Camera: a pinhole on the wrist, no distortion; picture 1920 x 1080 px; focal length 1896.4 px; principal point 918.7 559.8 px. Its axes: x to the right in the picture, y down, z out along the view. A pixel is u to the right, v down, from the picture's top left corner.
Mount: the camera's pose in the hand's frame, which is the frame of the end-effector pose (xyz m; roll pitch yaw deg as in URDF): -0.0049 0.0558 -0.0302 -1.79 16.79 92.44
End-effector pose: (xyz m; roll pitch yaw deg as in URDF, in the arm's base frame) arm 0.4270 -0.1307 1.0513 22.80 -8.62 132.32
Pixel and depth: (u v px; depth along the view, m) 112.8 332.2 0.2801
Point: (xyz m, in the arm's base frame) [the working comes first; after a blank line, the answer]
In the camera's frame: -0.1190 -0.0336 0.2801

0.5010 -0.0877 1.3128
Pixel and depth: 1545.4 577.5 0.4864
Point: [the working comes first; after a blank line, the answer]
In the camera's frame: 0.1607 0.0045 0.4864

0.3750 -0.3277 1.5337
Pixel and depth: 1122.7 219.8 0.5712
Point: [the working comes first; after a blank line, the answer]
In the camera's frame: 0.0614 -0.1024 0.5712

0.3885 -0.1883 1.6278
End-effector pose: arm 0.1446 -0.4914 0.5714 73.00 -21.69 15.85
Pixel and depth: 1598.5 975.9 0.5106
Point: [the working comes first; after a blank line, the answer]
In the camera's frame: 0.1830 0.1120 0.5106

-0.0791 -0.8417 0.9568
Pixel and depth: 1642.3 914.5 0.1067
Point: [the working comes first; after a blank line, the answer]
In the camera's frame: 0.0407 0.0200 0.1067

0.0739 -0.5329 0.6866
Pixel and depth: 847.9 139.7 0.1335
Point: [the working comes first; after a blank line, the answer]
In the camera's frame: -0.0050 -0.0296 0.1335

0.1391 -0.5646 0.6863
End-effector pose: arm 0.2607 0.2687 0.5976 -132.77 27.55 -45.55
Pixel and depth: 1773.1 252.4 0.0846
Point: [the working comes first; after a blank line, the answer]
In the camera's frame: 0.0381 -0.0137 0.0846

0.1904 0.2688 0.4955
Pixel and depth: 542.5 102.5 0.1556
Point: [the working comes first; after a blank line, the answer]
In the camera's frame: -0.0309 -0.0375 0.1556

0.2640 0.3296 0.4601
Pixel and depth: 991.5 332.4 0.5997
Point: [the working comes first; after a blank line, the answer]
In the camera's frame: 0.0230 -0.0719 0.5997

0.2661 0.5824 0.0894
